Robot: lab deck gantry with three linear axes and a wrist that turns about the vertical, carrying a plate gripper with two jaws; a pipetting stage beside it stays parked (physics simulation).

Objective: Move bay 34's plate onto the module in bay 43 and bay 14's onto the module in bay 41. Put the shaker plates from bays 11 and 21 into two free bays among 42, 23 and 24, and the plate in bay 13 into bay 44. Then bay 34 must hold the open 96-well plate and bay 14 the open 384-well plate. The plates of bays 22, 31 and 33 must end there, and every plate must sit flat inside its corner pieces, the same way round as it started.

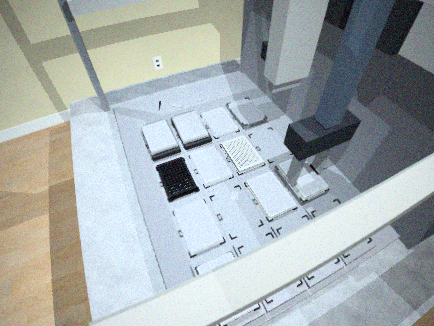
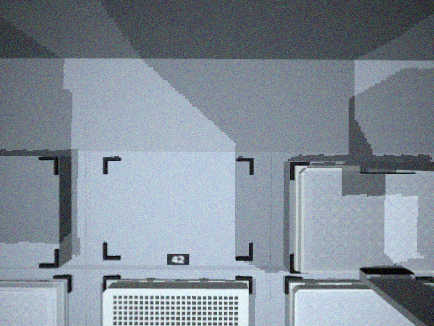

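Seen in the pictures: gripper, fingertip midpoint: point(image 1: 303, 175) point(image 2: 382, 220); robot's base at its link origin: point(image 1: 143, 134).
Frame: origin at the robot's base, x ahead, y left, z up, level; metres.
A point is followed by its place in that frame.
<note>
A pale plate point(image 1: 312, 187) @(y 0.359, x 0.437, z 0.033 m) point(image 2: 325, 220) @(y 0.361, x 0.347, z 0.033 m) lies flat on the bay 43 module, inside its corner pieces. My gripper point(image 1: 303, 179) @(y 0.361, x 0.392, z 0.033 m) point(image 2: 387, 221) @(y 0.361, x 0.392, z 0.033 m) is low over it; its jaws look shut, closer together than the plate's sides, with nothing between them. The bay 41 module point(image 1: 248, 111) @(y 0.370, x 0.071, z 0.019 m) point(image 2: 25, 200) @(y 0.374, x 0.103, z 0.019 m) bears no plate. The bay 11 plate point(image 1: 159, 136) @(y 0.042, x 0.075, z 0.037 m) and bay 21 plate point(image 1: 190, 127) @(y 0.146, x 0.079, z 0.037 m) sit on dark bases. The bay 13 plate point(image 1: 199, 227) @(y 0.044, x 0.403, z 0.015 m) is flat. The bay 14 plate point(image 1: 217, 262) @(y 0.047, x 0.503, z 0.029 m) is partly hidden. Bay 42 point(image 2: 170, 210) @(y 0.362, x 0.221, z 0.000 m) is empty.
The bay 31 plate point(image 1: 220, 121) @(y 0.258, x 0.072, z 0.014 m) point(image 2: 27, 307) @(y 0.281, x 0.101, z 0.014 m), bay 33 plate point(image 1: 271, 195) @(y 0.254, x 0.400, z 0.014 m) point(image 2: 325, 307) @(y 0.283, x 0.356, z 0.014 m) and bay 22 plate point(image 1: 212, 165) @(y 0.153, x 0.238, z 0.014 m) stand nearby. A perforated plate point(image 1: 242, 154) @(y 0.254, x 0.238, z 0.014 m) point(image 2: 175, 286) @(y 0.298, x 0.227, z 0.010 m) is in bay 32, a black rack point(image 1: 177, 178) @(y 0.044, x 0.239, z 0.014 m) in bay 12. A pale rail point(image 1: 280, 250) @(y 0.048, x 0.615, z 0.400 m) crosses the front.
</note>
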